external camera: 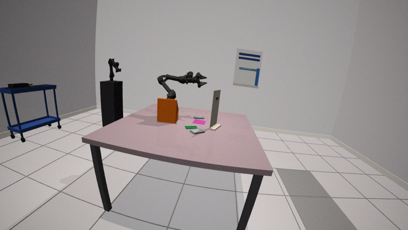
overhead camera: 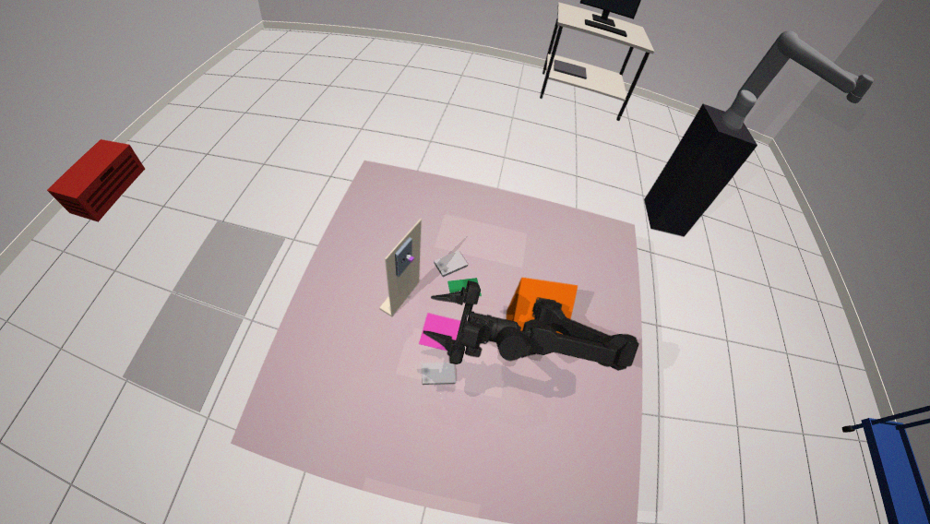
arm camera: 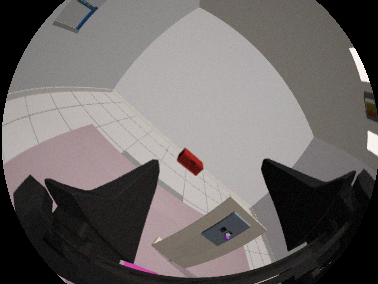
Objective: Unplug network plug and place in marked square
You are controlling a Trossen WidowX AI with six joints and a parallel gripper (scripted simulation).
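My gripper tip is now 10 cm short of the purple plug, 24 cm to the left of it and 14 cm above it. The rest, counted from my gripper tip: beige upright panel: 12 cm ahead, 25 cm to the right, 25 cm below; magenta square: 3 cm behind, 15 cm to the right, 42 cm below.
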